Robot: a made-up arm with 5 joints.
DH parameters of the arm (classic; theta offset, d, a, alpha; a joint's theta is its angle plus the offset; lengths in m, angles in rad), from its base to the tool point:
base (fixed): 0 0.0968 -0.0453 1.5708
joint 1: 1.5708 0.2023 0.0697 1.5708
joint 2: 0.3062 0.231 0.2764 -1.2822
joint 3: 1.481 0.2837 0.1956 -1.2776
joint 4: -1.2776 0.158 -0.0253 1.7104
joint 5: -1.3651 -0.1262 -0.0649 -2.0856
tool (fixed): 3.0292 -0.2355 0 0
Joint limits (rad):
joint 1: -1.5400..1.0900
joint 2: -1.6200..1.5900
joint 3: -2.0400..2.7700
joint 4: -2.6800..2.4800
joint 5: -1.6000..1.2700
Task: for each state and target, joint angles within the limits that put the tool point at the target. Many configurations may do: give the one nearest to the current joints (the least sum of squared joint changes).
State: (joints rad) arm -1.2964 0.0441 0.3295 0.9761 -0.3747
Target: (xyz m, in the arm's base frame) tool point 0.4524 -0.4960 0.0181
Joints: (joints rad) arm -0.5827 -0.3630 0.6117 1.3275 -0.1486
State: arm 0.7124 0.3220 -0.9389 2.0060 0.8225
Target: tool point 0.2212 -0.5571 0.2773
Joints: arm 0.9566 0.7935 -0.8026 1.5380 0.5942
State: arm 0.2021 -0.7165 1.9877 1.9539 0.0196
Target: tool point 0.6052 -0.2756 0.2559
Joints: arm -0.6545 -0.9171 1.8316 1.5386 0.3113
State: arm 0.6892 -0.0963 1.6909 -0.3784 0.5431
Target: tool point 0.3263 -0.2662 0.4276
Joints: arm 0.4029 0.0919 1.9326 -0.3380 0.3490
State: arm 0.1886 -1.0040 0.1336 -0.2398 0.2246
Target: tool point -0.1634 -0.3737 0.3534
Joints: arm 0.1709 -0.6468 -0.0943 -0.8127 0.1322
